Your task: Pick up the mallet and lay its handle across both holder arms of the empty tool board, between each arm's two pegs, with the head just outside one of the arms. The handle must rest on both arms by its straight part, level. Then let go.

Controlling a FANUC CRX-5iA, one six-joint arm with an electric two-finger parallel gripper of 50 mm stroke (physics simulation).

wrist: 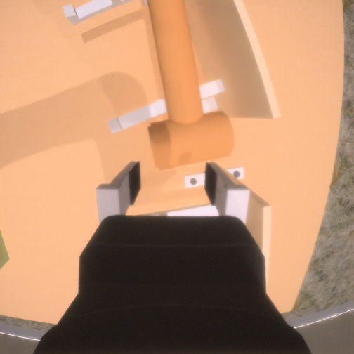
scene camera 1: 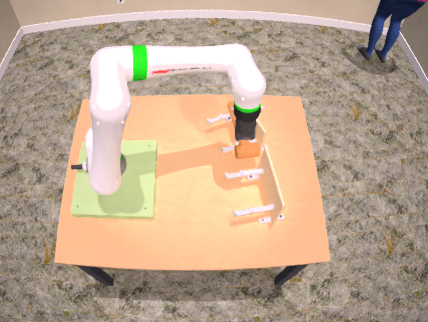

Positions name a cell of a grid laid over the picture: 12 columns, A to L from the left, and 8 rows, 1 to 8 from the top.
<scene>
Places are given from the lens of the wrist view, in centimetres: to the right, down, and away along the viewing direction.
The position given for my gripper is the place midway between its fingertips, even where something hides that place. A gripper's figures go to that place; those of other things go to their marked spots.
my gripper (wrist: F4): 0, 0, 16
tool board (wrist: I5): 8, 4, 19
</scene>
